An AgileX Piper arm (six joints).
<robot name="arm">
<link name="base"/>
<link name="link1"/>
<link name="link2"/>
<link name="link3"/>
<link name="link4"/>
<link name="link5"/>
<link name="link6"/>
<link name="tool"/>
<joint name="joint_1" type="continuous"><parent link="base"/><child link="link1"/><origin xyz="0 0 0.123"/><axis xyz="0 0 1"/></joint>
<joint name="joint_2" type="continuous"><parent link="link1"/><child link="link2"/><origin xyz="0 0 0" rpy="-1.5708 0 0"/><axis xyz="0 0 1"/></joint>
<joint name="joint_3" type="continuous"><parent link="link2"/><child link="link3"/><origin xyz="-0.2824 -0.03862 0"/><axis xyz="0 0 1"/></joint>
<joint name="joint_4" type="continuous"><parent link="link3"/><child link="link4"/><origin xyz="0.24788 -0.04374 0" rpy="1.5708 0 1.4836"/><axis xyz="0 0 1"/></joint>
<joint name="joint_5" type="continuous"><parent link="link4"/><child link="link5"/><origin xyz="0 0 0" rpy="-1.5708 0 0"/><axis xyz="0 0 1"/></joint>
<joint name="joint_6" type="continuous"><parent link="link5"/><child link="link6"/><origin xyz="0 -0.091 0" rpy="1.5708 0 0"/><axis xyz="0 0 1"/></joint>
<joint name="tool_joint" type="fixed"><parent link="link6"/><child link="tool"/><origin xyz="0 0 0"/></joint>
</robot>
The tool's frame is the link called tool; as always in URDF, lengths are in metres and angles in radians. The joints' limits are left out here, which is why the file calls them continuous.
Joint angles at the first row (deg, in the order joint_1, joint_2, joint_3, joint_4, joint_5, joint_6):
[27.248 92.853 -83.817 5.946 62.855 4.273]
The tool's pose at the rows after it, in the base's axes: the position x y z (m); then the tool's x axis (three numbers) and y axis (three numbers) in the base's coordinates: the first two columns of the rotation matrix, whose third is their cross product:
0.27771 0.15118 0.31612 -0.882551 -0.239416 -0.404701 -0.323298 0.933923 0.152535
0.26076 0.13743 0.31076 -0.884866 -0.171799 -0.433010 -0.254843 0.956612 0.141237
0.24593 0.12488 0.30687 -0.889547 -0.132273 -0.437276 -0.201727 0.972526 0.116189
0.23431 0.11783 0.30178 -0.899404 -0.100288 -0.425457 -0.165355 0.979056 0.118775
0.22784 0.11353 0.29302 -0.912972 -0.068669 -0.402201 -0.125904 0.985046 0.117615
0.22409 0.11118 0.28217 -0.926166 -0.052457 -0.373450 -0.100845 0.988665 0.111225
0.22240 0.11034 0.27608 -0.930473 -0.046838 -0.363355 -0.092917 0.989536 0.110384
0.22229 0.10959 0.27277 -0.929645 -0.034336 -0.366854 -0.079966 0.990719 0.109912
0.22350 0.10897 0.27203 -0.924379 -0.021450 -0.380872 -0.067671 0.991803 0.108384
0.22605 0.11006 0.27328 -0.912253 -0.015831 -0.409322 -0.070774 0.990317 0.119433
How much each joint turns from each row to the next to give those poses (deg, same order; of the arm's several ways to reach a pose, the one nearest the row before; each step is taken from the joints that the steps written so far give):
[0.001 -5.433 8.381 -0.548 -4.971 3.912]
[-0.001 -4.763 6.487 -3.232 -3.618 5.176]
[0.001 -3.718 4.470 -3.401 -0.607 4.213]
[-0.001 -2.465 3.296 -0.741 -0.107 2.430]
[0.000 -0.972 2.632 -0.681 -0.166 2.510]
[0.001 -0.066 2.280 -0.306 -0.335 1.461]
[-0.002 0.001 1.319 0.001 -0.704 0.459]
[0.001 -0.001 0.796 -0.540 -0.938 1.053]
[0.000 0.000 0.288 -0.955 -0.984 1.239]
[0.001 0.000 0.000 -0.298 -1.901 0.280]

